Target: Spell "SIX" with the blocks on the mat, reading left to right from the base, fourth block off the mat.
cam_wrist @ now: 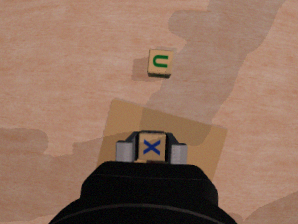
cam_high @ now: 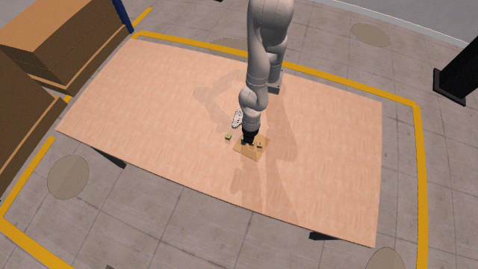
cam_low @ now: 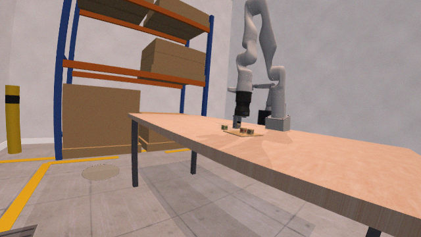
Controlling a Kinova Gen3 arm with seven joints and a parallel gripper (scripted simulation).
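Right now the block is 3 cm to the left of my hand, 2 cm below it and 2 cm behind it. From my hand the other things lie so: tan mat 4 cm to the left, 4 cm below, 1 cm behind.
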